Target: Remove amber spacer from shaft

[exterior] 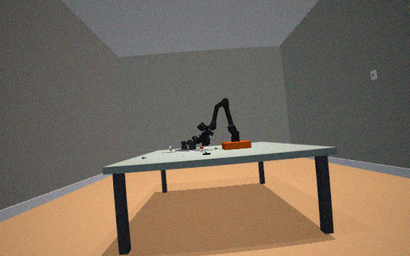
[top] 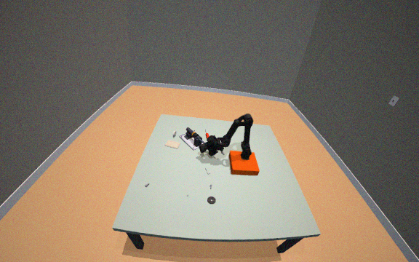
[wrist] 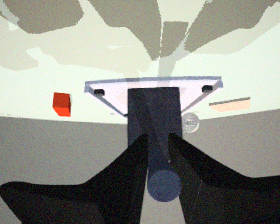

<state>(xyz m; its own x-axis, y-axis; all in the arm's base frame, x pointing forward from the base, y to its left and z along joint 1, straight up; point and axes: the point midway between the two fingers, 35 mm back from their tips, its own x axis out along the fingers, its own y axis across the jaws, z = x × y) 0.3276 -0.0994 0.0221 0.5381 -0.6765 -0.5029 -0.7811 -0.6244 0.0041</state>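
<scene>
The dark round shaft lies 4 cm to the right of my gripper tip, 3 cm ahead of it and 2 cm above it. Also, from my gripper tip: amber spacer (11 cm to the right, 8 cm ahead, 2 cm above); tan pad (27 cm ahead, 6 cm below, 4 cm to the right); pale ring (27 cm ahead, 16 cm to the right, 3 cm below).
</scene>
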